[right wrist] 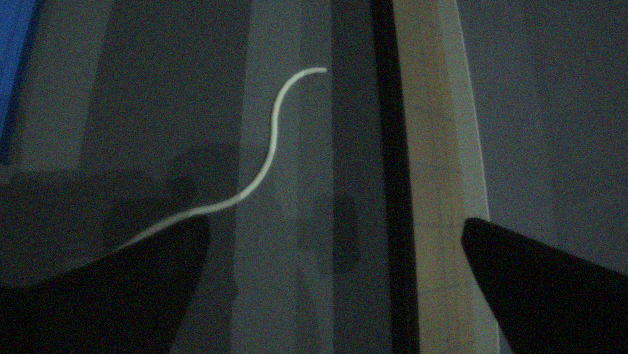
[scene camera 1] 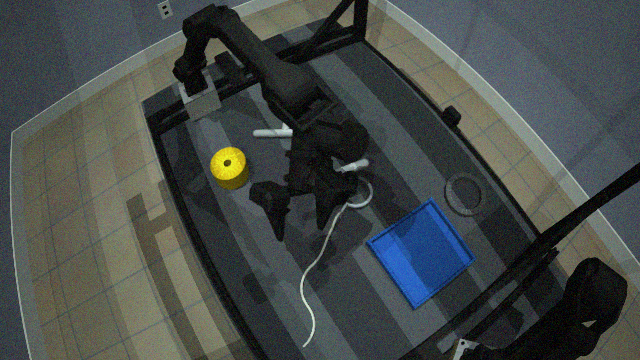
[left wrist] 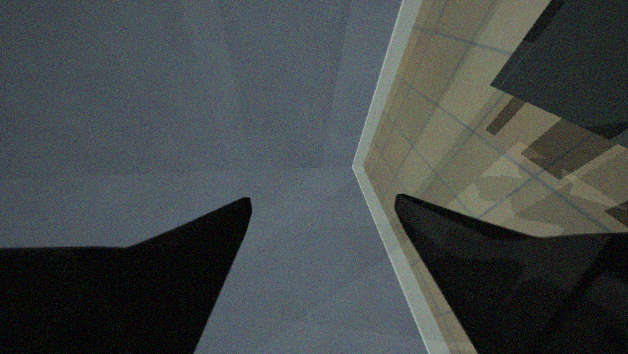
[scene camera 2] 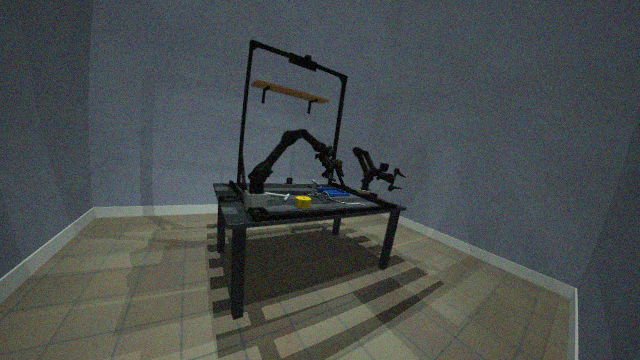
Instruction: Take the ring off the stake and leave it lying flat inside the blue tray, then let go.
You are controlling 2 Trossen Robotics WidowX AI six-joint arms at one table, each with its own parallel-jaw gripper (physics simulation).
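Where they show: left gripper, fingertip midpoint: [left wrist: 323,202] [scene camera 2: 404,183]; right gripper, fingertip midpoint: [right wrist: 338,229] [scene camera 1: 300,235] [scene camera 2: 339,179]; left arm's base, link origin: [scene camera 2: 364,189]; right arm's base, link origin: [scene camera 1: 195,85] [scene camera 2: 255,192].
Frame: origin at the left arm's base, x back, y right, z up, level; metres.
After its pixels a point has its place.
Note:
A white ring [scene camera 1: 371,194] @(y 0.319, x -0.352, z -0.035 m) shows partly beside the blue tray [scene camera 1: 400,270] @(y 0.169, x -0.228, z -0.041 m) [scene camera 2: 336,192] @(y 0.203, x -0.160, z -0.042 m) [right wrist: 11,55] @(y 0.172, x -0.272, z -0.024 m), with a white cord [scene camera 1: 302,287] @(y 0.059, x -0.415, z -0.041 m) [right wrist: 274,125] @(y 0.024, x -0.386, z -0.041 m) running from it. A white rod [scene camera 1: 356,165] @(y 0.319, x -0.397, z 0.067 m), apparently the stake's top, shows just above it; the stake [scene camera 2: 314,188] @(y 0.299, x -0.418, z 0.011 m) looks upright in scene camera 2. The right arm hides the rest, so I cannot tell how the ring sits around it. My right gripper [scene camera 1: 300,233] @(y 0.124, x -0.435, z 0.112 m) [scene camera 2: 338,178] @(y 0.124, x -0.435, z 0.112 m) [right wrist: 338,229] @(y 0.124, x -0.435, z 0.112 m) is open and empty above the table, left of the ring in scene camera 1. My left gripper [scene camera 2: 402,182] @(y -0.303, x -0.072, z 0.123 m) [left wrist: 323,202] @(y -0.303, x -0.072, z 0.123 m) is open and empty, facing the wall.
A yellow cylinder [scene camera 1: 229,167] @(y 0.244, x -0.678, z 0.003 m) [scene camera 2: 303,202] @(y 0.232, x -0.729, z -0.010 m) stands at the left of the table. A white pipe-like piece [scene camera 1: 270,133] @(y 0.385, x -0.642, z -0.029 m) [scene camera 2: 278,195] @(y 0.454, x -0.636, z -0.035 m) lies near it, partly behind the right arm. A grey ring [scene camera 1: 451,194] @(y 0.389, x -0.160, z -0.030 m) lies right of the tray. A black frame [scene camera 2: 243,115] @(y 0.860, x -0.571, z 0.460 m) rises behind the table.

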